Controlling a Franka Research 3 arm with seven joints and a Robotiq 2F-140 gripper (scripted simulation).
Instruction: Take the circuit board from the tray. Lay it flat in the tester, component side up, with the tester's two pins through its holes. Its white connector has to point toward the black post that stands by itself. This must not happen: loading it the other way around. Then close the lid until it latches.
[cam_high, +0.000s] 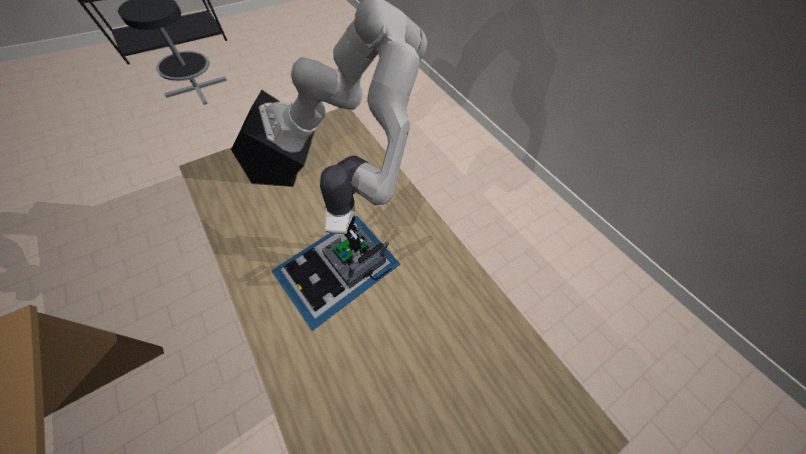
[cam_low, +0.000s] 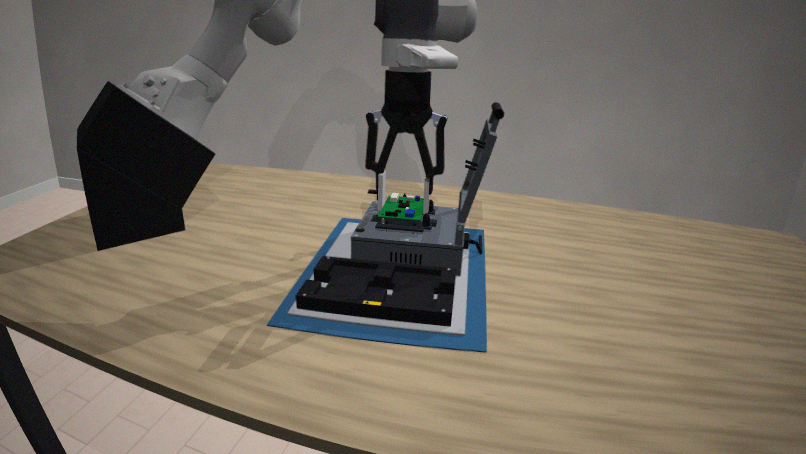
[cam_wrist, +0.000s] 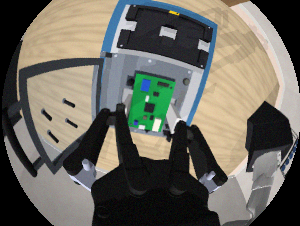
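My gripper is now 2 cm above the green circuit board. Also, from my hand: tester lid 12 cm ahead, 8 cm above, 2 cm to the left.
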